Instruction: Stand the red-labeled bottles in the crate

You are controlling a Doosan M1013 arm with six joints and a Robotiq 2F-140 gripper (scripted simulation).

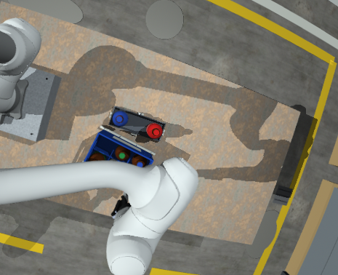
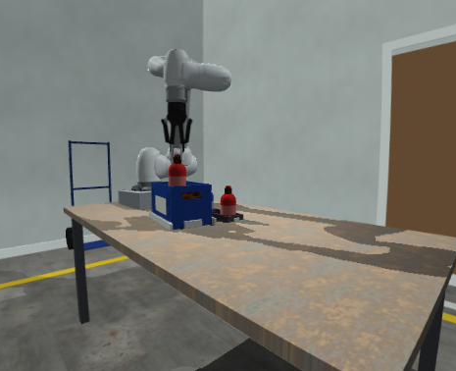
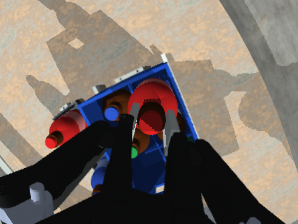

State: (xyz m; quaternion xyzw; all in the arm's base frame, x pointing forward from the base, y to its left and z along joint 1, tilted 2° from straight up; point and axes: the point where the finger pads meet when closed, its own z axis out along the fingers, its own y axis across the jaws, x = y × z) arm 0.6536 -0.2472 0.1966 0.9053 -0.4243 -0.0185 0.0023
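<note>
The red bottle is 9 cm below my hand. Also, from my hand: blue-capped bottle (11 cm behind, 26 cm to the left, 23 cm below); then red-labeled bottle (6 cm ahead, 24 cm to the left, 23 cm below); then blue crate (8 cm behind, 6 cm to the left, 23 cm below).
</note>
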